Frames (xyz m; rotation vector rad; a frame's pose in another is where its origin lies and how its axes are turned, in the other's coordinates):
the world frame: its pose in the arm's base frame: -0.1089 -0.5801 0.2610 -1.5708 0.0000 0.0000
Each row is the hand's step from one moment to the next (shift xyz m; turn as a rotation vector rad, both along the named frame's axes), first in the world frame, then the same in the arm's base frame.
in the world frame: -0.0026 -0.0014 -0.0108 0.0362 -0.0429 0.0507
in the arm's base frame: -0.0026 -0.0108 0.0014 0.0362 0.0507 0.0429
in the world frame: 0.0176 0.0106 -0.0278 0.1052 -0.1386 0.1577
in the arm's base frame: 0.0176 -0.0278 -0.0106 0.1052 0.1577 0.1386
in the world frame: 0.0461 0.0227 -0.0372 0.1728 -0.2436 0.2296
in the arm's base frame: 0.0461 -0.0372 -0.0227 0.1728 0.2296 0.2436
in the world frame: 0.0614 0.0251 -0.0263 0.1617 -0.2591 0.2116
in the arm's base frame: 0.0614 -0.0263 -0.0251 0.1617 0.2116 0.2591
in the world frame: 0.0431 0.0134 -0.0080 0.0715 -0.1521 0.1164
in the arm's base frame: 0.0431 -0.0080 -0.0134 0.0715 0.1164 0.1521
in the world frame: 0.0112 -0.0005 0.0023 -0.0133 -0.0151 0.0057
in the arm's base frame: 0.0112 0.0023 0.0005 -0.0133 0.0057 0.0151
